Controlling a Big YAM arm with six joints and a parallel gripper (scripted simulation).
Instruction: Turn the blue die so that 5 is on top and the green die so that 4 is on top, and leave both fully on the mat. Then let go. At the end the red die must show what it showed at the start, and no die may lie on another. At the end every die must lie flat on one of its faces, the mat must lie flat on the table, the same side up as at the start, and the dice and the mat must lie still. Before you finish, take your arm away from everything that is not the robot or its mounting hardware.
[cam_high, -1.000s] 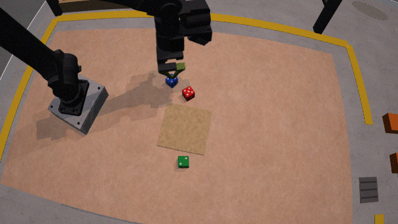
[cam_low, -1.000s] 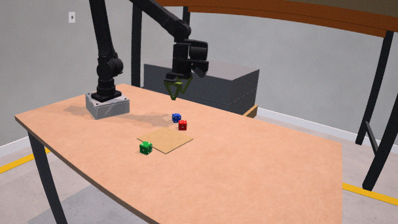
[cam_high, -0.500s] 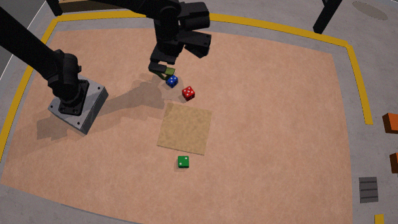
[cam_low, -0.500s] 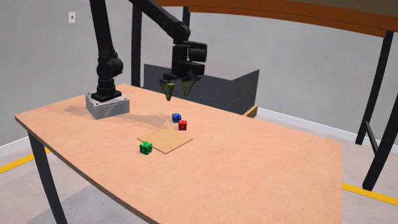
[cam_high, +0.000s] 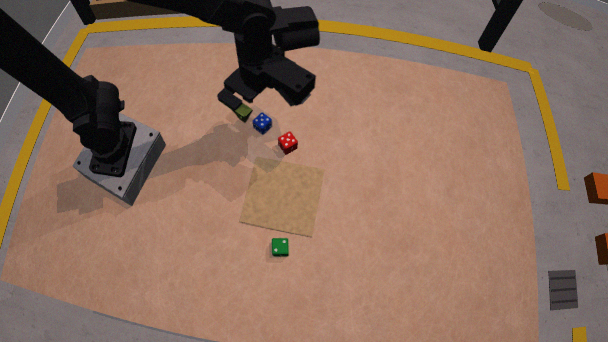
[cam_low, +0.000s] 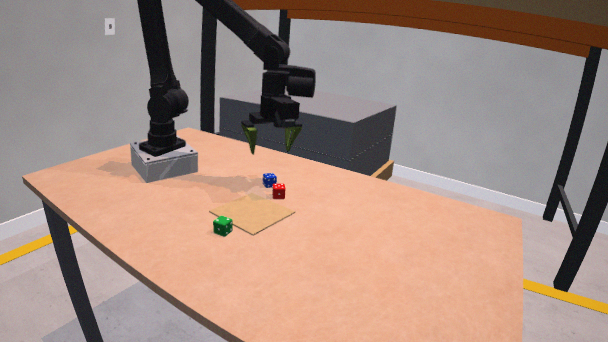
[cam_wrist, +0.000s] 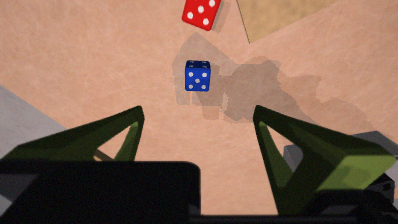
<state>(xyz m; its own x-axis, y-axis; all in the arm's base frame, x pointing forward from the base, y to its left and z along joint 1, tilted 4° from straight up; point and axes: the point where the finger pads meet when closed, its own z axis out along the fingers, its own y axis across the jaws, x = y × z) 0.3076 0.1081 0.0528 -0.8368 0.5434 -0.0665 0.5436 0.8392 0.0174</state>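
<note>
The blue die lies 9 cm below my hand. The rest, counted from my hand: tan mat 15 cm to the right, 10 cm below, 6 cm ahead; then green die 25 cm to the right, 9 cm below, 6 cm ahead; then red die 9 cm below, 6 cm ahead, 4 cm to the right.
</note>
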